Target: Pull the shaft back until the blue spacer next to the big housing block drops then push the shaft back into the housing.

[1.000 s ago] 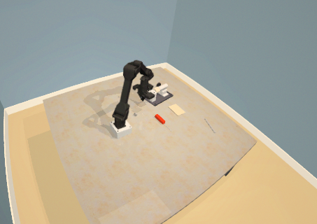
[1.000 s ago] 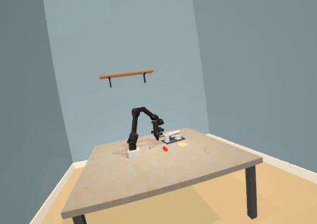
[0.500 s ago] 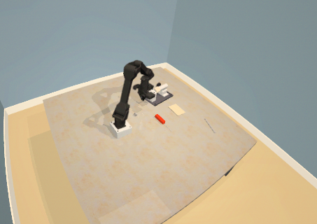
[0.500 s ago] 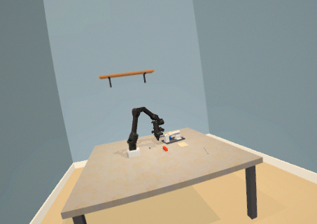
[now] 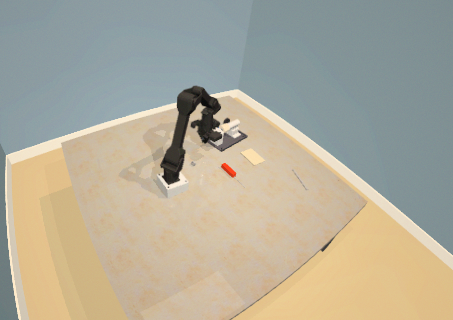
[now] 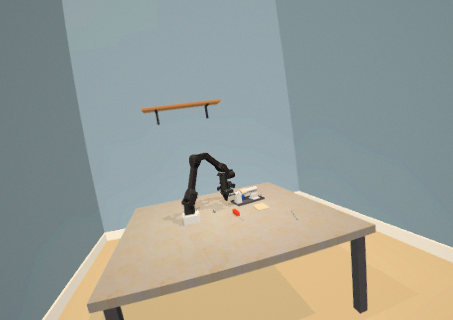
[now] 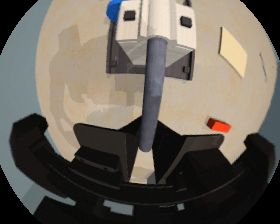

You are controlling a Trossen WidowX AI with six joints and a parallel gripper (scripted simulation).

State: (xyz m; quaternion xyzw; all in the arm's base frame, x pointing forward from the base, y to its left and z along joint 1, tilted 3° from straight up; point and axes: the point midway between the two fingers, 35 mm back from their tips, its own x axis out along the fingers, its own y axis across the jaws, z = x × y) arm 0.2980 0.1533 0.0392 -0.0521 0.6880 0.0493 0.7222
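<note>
My gripper tip is 80 mm short of the grey-blue shaft, 30 mm below it and 10 mm to the right of it. Round my gripper tip: cream cylinder: 130 mm ahead, 30 mm above, 20 mm to the left; tan card: 200 mm ahead, 190 mm to the right, 40 mm below; blue spacer: 160 mm ahead, 70 mm to the left, 20 mm below.
</note>
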